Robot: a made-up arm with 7 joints. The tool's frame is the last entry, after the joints. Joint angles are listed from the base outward.
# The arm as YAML. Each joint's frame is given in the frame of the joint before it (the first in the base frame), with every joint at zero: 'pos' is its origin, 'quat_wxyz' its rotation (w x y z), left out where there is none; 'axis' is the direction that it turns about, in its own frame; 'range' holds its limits. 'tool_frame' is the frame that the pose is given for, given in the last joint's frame.
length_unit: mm
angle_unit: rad
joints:
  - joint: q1
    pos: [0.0, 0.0, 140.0]
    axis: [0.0, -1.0, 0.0]
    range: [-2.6, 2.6]
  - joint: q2
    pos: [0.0, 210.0, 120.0]
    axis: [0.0, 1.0, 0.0]
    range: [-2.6, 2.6]
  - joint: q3
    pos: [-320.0, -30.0, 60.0]
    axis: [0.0, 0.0, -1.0]
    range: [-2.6, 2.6]
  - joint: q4
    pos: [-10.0, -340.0, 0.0]
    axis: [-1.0, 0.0, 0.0]
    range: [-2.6, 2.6]
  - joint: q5
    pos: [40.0, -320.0, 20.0]
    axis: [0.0, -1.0, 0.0]
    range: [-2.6, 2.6]
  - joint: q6
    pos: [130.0, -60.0, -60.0]
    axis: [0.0, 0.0, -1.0]
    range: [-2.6, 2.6]
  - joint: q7
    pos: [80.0, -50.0, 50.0]
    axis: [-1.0, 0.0, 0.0]
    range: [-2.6, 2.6]
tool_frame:
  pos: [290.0, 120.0, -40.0]
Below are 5 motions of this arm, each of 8 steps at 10 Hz.
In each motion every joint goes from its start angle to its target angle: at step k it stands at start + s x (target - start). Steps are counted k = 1, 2, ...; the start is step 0. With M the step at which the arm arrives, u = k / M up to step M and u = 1 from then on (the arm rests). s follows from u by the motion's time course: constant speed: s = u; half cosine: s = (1 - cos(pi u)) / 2; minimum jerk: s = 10 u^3 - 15 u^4 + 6 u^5.
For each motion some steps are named. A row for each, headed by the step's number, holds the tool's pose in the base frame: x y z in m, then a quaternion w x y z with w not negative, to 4 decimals.
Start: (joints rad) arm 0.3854 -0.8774 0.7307 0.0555 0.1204 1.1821 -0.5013
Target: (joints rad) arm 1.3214 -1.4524 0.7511 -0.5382 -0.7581 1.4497 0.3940
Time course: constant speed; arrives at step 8
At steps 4, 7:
4: 0.4496 -0.7655 -0.3934 0.4146 0.7504 -0.3538 -0.3738
7: 0.8133 -0.6070 0.1256 0.5916 0.7028 -0.3585 -0.1661

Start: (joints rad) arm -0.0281 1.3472 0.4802 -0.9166 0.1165 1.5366 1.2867
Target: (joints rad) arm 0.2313 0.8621 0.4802 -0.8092 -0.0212 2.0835 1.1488
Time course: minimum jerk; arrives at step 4
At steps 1, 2, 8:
1: -0.7224 -0.5075 0.6306 0.0927 -0.2666 0.8490 -0.4467
2: -0.8280 -0.4790 0.4801 0.1113 -0.1988 0.8286 -0.5114
8: -0.9019 -0.4408 0.2591 0.1263 -0.1048 0.7998 -0.5773

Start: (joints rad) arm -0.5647 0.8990 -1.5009 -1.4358 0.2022 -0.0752 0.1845
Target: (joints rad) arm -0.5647 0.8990 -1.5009 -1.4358 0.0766 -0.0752 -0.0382
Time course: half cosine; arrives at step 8
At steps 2, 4, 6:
2: -0.1410 0.6775 0.0803 0.2288 0.7139 0.6597 0.0528
4: -0.1401 0.6775 0.0942 0.1847 0.7229 0.6645 0.0419
6: -0.1399 0.6772 0.1075 0.1401 0.7293 0.6690 0.0308

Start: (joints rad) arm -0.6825 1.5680 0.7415 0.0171 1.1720 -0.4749 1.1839
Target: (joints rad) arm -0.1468 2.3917 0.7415 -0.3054 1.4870 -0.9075 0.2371
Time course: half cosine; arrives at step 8
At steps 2, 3, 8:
2: 0.7223 -0.4479 0.2871 0.5491 -0.5704 0.3452 0.5040
3: 0.7118 -0.4131 0.2813 0.5947 -0.5127 0.3718 0.4952
8: 0.6729 -0.2701 0.2801 0.7056 -0.2489 0.4920 0.4452

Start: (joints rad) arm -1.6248 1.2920 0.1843 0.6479 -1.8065 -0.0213 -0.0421
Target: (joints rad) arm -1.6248 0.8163 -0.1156 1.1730 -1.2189 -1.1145 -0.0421
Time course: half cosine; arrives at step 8
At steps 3, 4, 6, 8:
3: 0.4835 -0.5895 0.3854 0.5713 0.2293 -0.7858 -0.0597
4: 0.3844 -0.5382 0.3561 0.4994 0.1543 -0.8493 -0.0742
6: 0.2768 -0.4085 0.2847 0.3822 0.0010 -0.9128 -0.1440
8: 0.2621 -0.3488 0.2618 0.3445 -0.0615 -0.9179 -0.1869

